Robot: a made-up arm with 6 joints. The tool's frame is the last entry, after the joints.
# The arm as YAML. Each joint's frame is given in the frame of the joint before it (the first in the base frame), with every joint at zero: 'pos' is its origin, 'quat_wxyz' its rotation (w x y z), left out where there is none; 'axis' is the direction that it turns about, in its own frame. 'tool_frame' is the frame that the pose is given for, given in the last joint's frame.
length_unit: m
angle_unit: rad
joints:
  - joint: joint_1
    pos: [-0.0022, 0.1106, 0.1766]
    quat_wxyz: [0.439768, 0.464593, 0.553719, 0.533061]
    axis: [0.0, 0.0, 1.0]
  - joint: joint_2
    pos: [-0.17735, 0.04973, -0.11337]
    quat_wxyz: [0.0, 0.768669, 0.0, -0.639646]
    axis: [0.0, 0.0, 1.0]
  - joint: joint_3
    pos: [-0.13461, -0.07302, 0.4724]
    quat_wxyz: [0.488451, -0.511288, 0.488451, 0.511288]
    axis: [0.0, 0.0, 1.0]
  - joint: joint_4
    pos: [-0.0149, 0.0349, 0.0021]
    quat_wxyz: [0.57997, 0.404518, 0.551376, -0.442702]
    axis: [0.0, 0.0, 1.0]
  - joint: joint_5
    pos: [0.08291, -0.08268, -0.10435]
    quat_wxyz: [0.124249, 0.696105, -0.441, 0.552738]
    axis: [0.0, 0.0, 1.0]
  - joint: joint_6
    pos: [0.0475, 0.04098, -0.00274]
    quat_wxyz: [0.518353, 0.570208, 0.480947, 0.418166]
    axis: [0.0, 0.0, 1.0]
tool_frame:
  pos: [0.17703, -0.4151, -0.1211]
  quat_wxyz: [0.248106, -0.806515, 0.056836, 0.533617]
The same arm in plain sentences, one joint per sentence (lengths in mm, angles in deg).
The arm has six revolute joints in a row. What follows holds with every joint at zero, and every direction is one of the base frame's.
The first joint is mounted 2.2 mm along -x and 110.6 mm along +y and 176.6 mm along +z from the base frame's origin and turns about the direction (0.982327, 0.181705, -0.044901).
The second joint is mounted 76.9 mm along -x and 195 mm along -y and 53.3 mm along +z from the first joint and turns about -y.
The third joint is mounted 137.8 mm along +x and 472.4 mm along -y and 66.8 mm along +z from the second joint and turns about -z.
The fourth joint is mounted 34.9 mm along +x and 14.9 mm along -y and 2.1 mm along -z from the third joint and turns about the direction (-0.957406, 0.281402, -0.0647).
The fifth joint is mounted 71.1 mm along +x and 108.7 mm along -y and 87.9 mm along +z from the fourth joint and turns about the direction (0.112896, -0.734571, 0.669074).
The sixth joint is mounted 38.9 mm along -x and 34.4 mm along -y and 35.3 mm along -z from the fifth joint and turns about -x.
The tool frame, which is the frame that the pose is given for, is mounted 121.1 mm along +x and 196.6 mm along +y and 406.2 mm along -z from the sixth joint; its axes are the base frame's turned by roll -18.05, pitch 11.88 and yaw -24.71 deg (as in URDF: about the fixed x, then y, then z).

